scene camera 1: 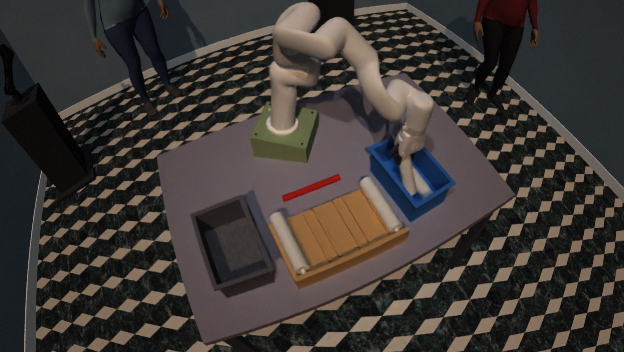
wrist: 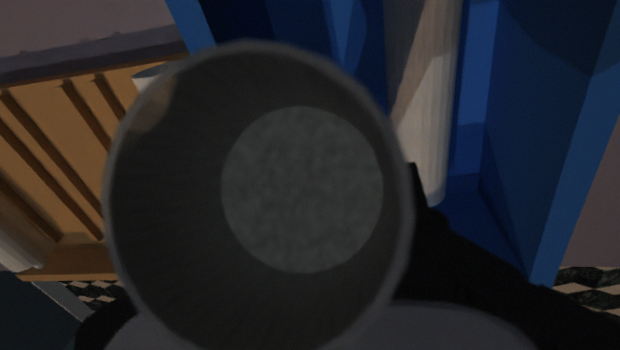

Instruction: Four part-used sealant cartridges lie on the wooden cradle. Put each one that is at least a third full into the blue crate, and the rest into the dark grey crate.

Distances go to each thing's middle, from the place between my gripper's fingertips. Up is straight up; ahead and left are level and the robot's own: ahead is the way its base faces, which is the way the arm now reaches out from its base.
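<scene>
So you can picture it, the blue crate (scene camera 1: 383, 167) is 10 cm below my hand, 4 cm to the left of it and 2 cm ahead of it. Then I see a wooden cradle (scene camera 1: 339, 233) that's 14 cm below my hand, 30 cm to the right of it and 3 cm ahead of it. The dark grey crate (scene camera 1: 236, 261) is 10 cm below my hand as well, but 63 cm to the right of it and 11 cm behind it.
</scene>
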